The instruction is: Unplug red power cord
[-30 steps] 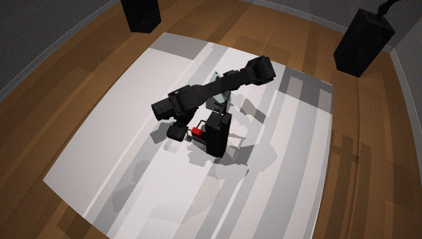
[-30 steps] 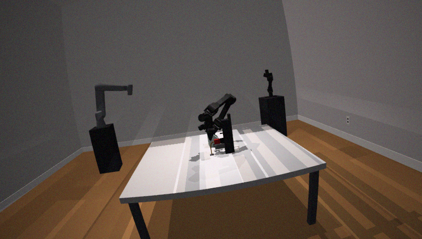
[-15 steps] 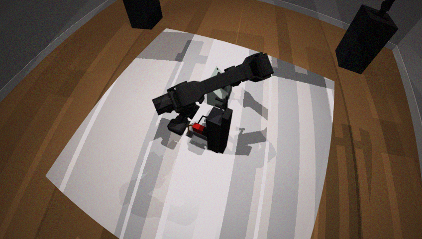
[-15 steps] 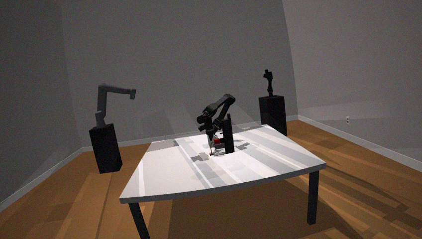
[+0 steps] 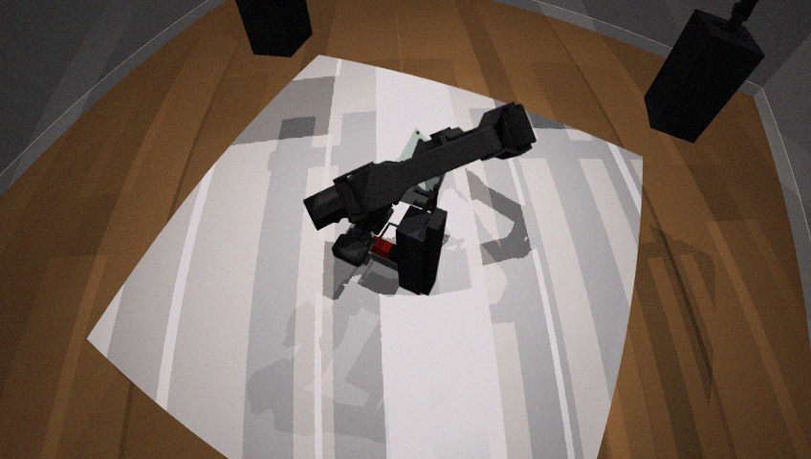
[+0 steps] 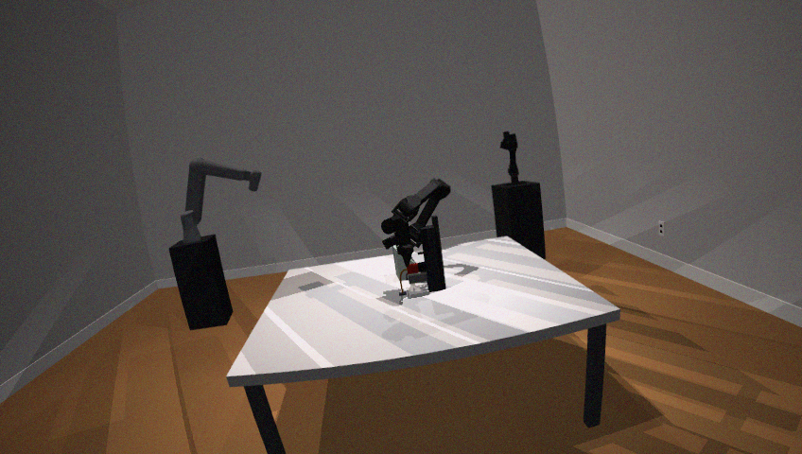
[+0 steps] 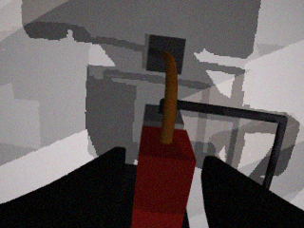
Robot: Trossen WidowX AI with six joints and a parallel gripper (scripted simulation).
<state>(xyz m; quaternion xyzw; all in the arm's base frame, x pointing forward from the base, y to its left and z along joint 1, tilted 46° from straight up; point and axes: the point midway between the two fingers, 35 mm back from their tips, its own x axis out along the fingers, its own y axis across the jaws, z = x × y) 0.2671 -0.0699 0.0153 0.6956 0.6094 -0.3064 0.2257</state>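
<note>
Now: gripper tip 4 cm to the right of the red plug and 1 cm above it.
</note>
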